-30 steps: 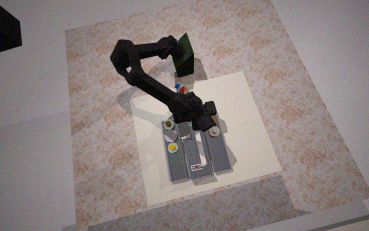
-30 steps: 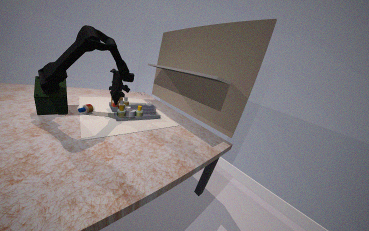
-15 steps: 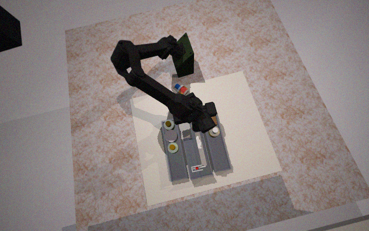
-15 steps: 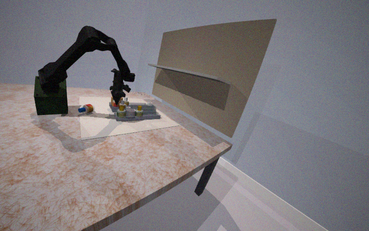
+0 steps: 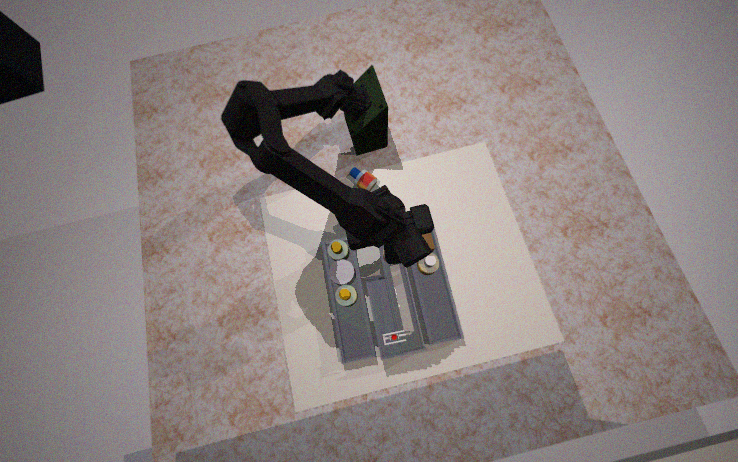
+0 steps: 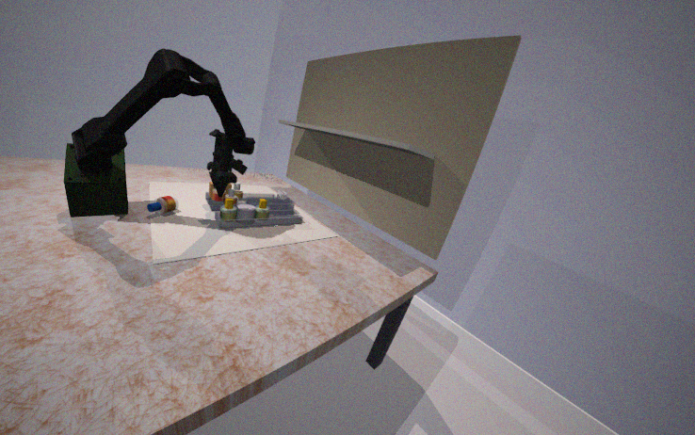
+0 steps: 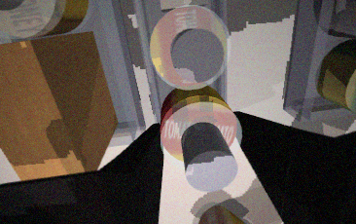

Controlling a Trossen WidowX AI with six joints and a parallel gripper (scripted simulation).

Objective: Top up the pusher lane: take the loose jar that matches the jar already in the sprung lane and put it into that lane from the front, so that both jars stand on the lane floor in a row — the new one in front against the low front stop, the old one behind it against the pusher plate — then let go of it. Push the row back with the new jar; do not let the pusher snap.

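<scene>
Right now the brown box is 30 mm ahead of my gripper tip, 80 mm to the left of it and 10 mm below it. Also, from my gripper tip: pale jar: 90 mm ahead, 70 mm to the left, 10 mm below; sprung lane: 150 mm ahead, 40 mm to the right, 30 mm below; grey disc: 40 mm ahead, 130 mm to the right, 20 mm below.
</scene>
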